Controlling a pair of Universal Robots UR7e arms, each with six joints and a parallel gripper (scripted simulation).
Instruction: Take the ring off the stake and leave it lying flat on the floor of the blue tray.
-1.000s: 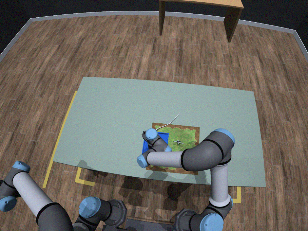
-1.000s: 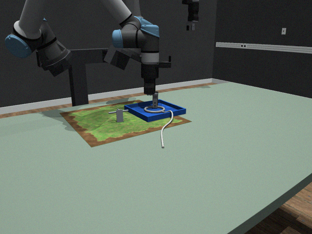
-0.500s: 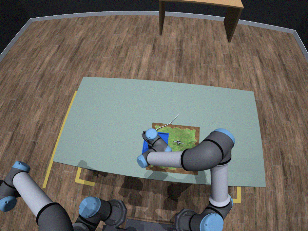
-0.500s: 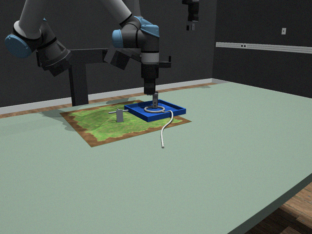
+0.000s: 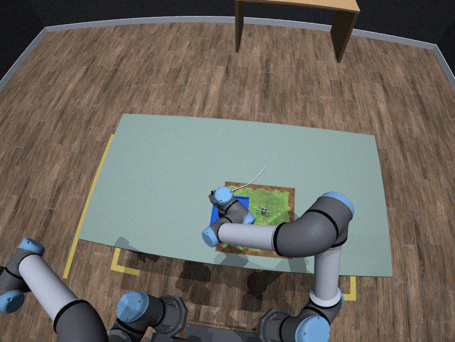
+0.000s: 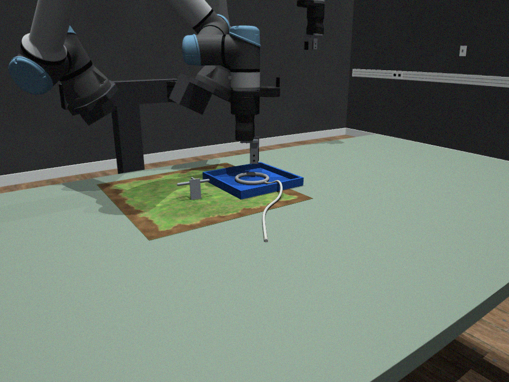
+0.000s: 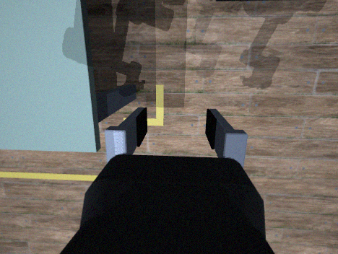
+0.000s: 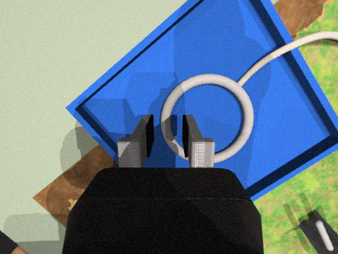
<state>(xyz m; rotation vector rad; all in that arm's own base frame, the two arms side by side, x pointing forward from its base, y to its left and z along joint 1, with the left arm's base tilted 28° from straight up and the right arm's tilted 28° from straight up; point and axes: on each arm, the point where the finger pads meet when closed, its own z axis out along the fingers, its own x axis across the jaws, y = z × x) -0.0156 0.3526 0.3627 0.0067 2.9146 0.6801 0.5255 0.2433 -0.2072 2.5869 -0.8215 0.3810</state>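
Right now my right hand is 30 mm short of the grey ring, 30 mm to the left of it and 50 mm above it. The rest, counted from my right hand: grey stake: 50 mm ahead, 210 mm to the right, 40 mm below; then brown mat: 10 mm ahead, 180 mm to the right, 70 mm below; then blue tray: 30 mm ahead, 30 mm to the right, 50 mm below.
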